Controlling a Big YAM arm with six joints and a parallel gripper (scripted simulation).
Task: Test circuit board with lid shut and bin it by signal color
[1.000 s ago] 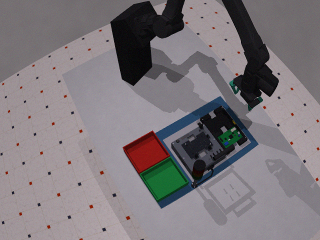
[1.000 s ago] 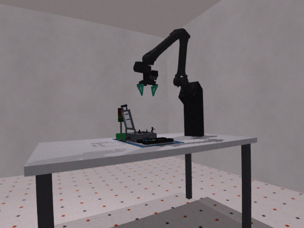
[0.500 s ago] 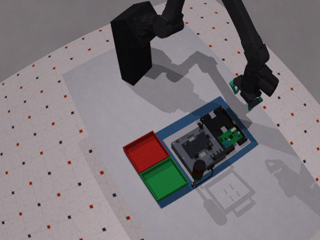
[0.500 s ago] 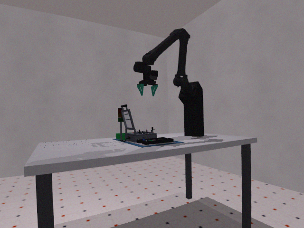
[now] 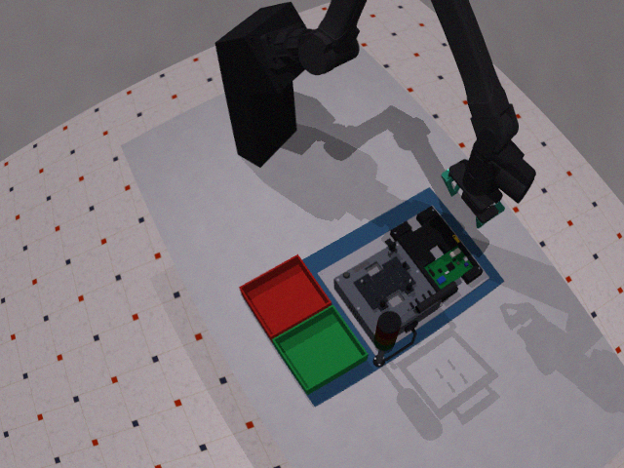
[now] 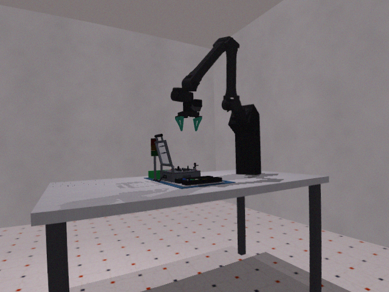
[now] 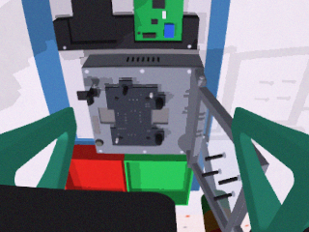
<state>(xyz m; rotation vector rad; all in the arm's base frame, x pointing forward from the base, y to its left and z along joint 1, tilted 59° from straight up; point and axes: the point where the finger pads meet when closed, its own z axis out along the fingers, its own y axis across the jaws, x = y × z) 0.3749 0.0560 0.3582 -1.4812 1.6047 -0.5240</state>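
My hand is 1 cm to the right of the green circuit board and 27 cm above it. The rest, counted from my hand: latch hook (8 cm behind, 12 cm to the right, 20 cm below); then tester lid (11 cm ahead, 15 cm to the right, 11 cm below); then tester plate (1 cm behind, 16 cm to the right, 22 cm below).
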